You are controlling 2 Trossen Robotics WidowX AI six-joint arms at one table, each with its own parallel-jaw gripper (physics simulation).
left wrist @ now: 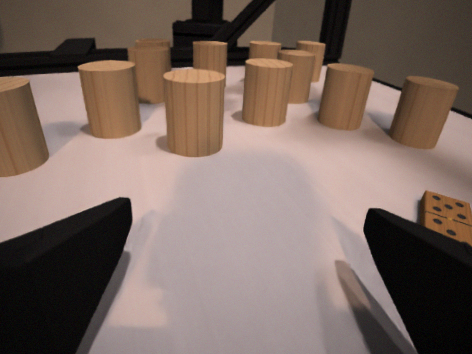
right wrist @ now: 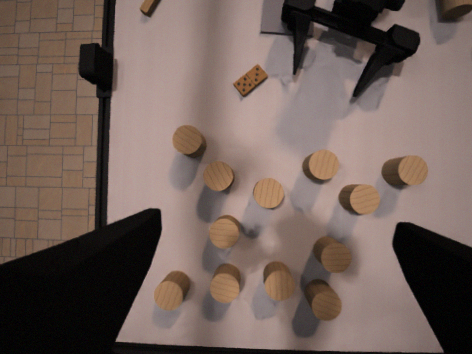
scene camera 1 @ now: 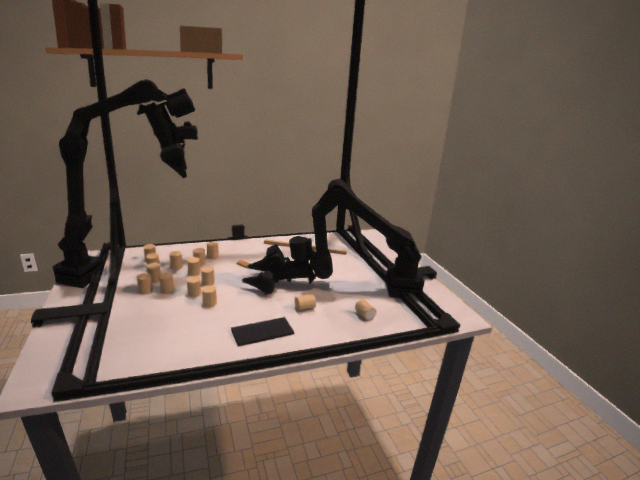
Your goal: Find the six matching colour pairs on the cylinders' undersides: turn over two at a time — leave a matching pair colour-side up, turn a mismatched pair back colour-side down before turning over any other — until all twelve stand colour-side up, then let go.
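Seen in the pictures: left gripper, between the fingertips: (left wrist: pixel 250 214) (right wrist: pixel 324 85) (scene camera 1: pixel 244 273); right gripper, between the fingertips: (right wrist: pixel 276 226) (scene camera 1: pixel 185 173); left arm's base, origin of its link: (scene camera 1: pixel 405 272); right arm's base, origin of its link: (left wrist: pixel 207 22) (scene camera 1: pixel 77 261).
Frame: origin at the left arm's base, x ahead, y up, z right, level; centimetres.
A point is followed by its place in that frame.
Wooden cylinders stand upright in a group at the left of the table in scene camera 1, with plain wood tops and hidden undersides. My left gripper (scene camera 1: pixel 248 273) @(x 51.1, y -3.9, z 0.0 cm) (left wrist: pixel 250 214) @(x 51.1, y -3.9, z 0.0 cm) (right wrist: pixel 324 85) @(x 51.1, y -3.9, z 0.0 cm) is open and empty, low over the table to the right of the group in scene camera 1. The nearest cylinder ahead (scene camera 1: pixel 207 275) @(x 61.8, y -2.6, z -5.4 cm) (left wrist: pixel 195 115) @(x 60.3, y -3.5, z -3.1 cm) (right wrist: pixel 324 165) @(x 62.3, y -1.5, z -3.5 cm) stands beyond its fingertips, apart from them. Another cylinder (scene camera 1: pixel 208 296) @(x 58.3, y -2.8, z -16.7 cm) (left wrist: pixel 17 130) @(x 57.6, y -3.8, z -13.1 cm) (right wrist: pixel 412 170) @(x 58.7, y -1.5, z -14.7 cm) stands at the left edge of the left wrist view. My right gripper (scene camera 1: pixel 180 170) @(x 69.5, y 26.7, z 3.4 cm) (right wrist: pixel 276 226) @(x 69.5, y 26.7, z 3.4 cm) is open and empty, high above the group.
A domino (scene camera 1: pixel 243 263) @(x 53.6, y -5.7, z 9.9 cm) (left wrist: pixel 447 215) @(x 53.8, y -5.7, z 10.4 cm) (right wrist: pixel 250 80) @(x 53.7, y -5.7, z 10.3 cm) lies beside the left gripper. Two cylinders (scene camera 1: pixel 305 302) @(x 31.0, y -3.4, z -15.5 cm) (scene camera 1: pixel 365 310) @(x 14.1, y -3.2, z -18.0 cm) lie on their sides towards the front right. A black slab (scene camera 1: pixel 262 331) @(x 41.5, y -5.7, z -27.0 cm) lies near the front edge. A wooden stick (scene camera 1: pixel 276 242) @(x 44.3, y -5.4, z 28.5 cm) (right wrist: pixel 149 6) @(x 48.2, y -5.2, z 29.1 cm) lies at the back.
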